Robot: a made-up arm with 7 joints.
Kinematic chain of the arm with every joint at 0, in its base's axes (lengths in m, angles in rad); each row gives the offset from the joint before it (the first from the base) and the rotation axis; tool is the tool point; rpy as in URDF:
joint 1: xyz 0 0 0.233 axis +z
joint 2: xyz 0 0 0 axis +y
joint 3: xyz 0 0 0.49 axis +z
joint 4: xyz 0.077 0 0 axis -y
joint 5: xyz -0.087 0 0.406 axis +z
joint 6: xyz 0 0 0 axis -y
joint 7: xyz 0.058 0 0 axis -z
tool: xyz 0 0 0 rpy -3.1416 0 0
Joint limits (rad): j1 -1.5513..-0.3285 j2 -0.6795..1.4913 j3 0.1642..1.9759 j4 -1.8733..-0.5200 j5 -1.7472..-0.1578 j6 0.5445..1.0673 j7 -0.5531..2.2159
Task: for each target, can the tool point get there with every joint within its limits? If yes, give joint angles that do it. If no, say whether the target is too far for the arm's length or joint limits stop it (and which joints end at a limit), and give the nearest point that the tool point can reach.
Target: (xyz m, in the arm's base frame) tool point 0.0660 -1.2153 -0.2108
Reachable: no: too far | nearest point 0.0489 -0.9001 -0.0328 | short by 0.362 m
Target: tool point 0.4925 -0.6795 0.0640
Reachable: yes | joints -1.2727 1.2572 0.6531 -1.2714 -1.4395 0.9977 -0.1415
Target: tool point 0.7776 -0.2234 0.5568
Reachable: yes | joints -0.8280 0.8932 1.1999 -1.1137 -0.4746 0.9466 -0.1721
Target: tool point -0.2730 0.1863 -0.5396
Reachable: no: joint limits stop it (at a limit: joint 1, joint 2, joint 3, joint 4, joint 6) | nearest point 0.0651 -0.4408 -0.2376 | short by 0.774 m
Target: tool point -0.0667 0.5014 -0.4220
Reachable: no: joint limits stop it (at a limit: joint 1, joint 2, joint 4, joint 5) | nearest point 0.5037 0.1427 -0.1511 | short by 0.726 m
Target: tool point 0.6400 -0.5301 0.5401
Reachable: yes | joints -1.0215 0.7824 0.7494 -1.0558 -1.1270 0.8296 0.1853
